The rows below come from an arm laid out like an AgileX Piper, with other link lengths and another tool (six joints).
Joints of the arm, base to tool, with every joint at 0 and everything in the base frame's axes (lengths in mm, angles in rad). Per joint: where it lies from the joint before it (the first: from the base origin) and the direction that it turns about. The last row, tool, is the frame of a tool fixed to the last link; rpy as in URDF.
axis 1: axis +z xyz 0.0 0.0 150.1
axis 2: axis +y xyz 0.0 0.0 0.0
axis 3: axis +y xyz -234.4 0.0 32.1
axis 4: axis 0.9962 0 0.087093 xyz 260.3 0.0 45.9
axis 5: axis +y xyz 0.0 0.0 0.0
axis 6: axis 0.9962 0 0.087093 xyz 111.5 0.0 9.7
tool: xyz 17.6 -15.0 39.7 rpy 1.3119 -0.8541 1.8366
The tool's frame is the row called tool.
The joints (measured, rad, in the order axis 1, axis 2, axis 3, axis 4, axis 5, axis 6), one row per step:
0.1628 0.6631 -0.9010 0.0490 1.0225 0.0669
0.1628 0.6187 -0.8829 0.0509 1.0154 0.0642
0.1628 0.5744 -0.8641 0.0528 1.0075 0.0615
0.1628 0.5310 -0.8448 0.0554 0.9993 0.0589
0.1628 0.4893 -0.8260 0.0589 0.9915 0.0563
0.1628 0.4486 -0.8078 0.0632 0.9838 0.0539
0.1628 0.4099 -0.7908 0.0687 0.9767 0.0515
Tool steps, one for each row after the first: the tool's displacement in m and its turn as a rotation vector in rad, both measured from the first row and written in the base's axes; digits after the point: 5 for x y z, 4 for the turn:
-0.00827 -0.00111 0.00309 0.0052 -0.0331 0.0020
-0.01641 -0.00221 0.00568 0.0104 -0.0662 0.0039
-0.02424 -0.00320 0.00763 0.0162 -0.0981 0.0060
-0.03169 -0.00405 0.00911 0.0224 -0.1283 0.0083
-0.03890 -0.00480 0.01035 0.0294 -0.1579 0.0109
-0.04572 -0.00537 0.01136 0.0372 -0.1859 0.0139

